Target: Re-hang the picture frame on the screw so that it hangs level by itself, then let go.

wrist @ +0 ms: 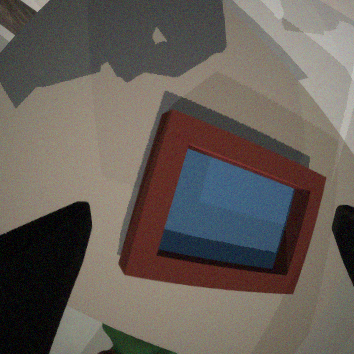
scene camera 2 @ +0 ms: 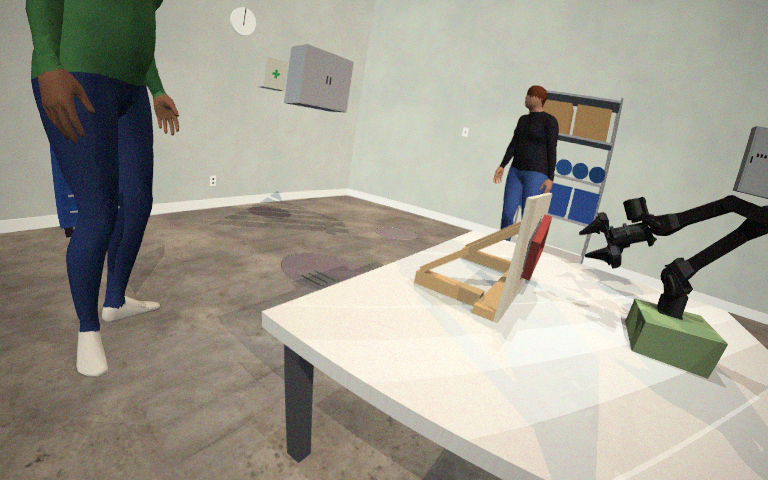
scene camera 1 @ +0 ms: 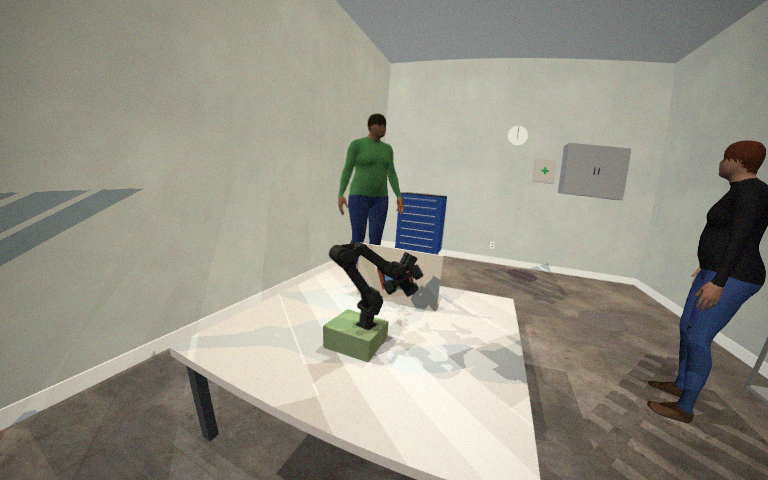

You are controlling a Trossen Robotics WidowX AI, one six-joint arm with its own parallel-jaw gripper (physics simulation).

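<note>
The red picture frame (scene camera 1: 380, 277) (scene camera 2: 536, 249) (wrist: 155, 210) with a blue picture is at the front face of an upright beige board (scene camera 1: 433, 271) (scene camera 2: 516, 266) (wrist: 50, 150). In the wrist view its sides are not parallel to the board's visible edge, so it looks tilted on the board. The screw does not show. My gripper (scene camera 1: 399, 284) (scene camera 2: 586, 243) (wrist: 218, 217) is open and empty, in front of the board and apart from the frame. In the wrist view its two fingertips stand left and right of the frame.
Wooden struts (scene camera 2: 450, 285) brace the board from behind on the white table (scene camera 1: 271, 390) (scene camera 2: 396, 350). The arm stands on a green block (scene camera 1: 348, 339) (scene camera 2: 673, 345). A person in green (scene camera 1: 370, 169) (scene camera 2: 107, 45) stands behind the board; another in black (scene camera 1: 733, 232) (scene camera 2: 532, 141) stands farther off.
</note>
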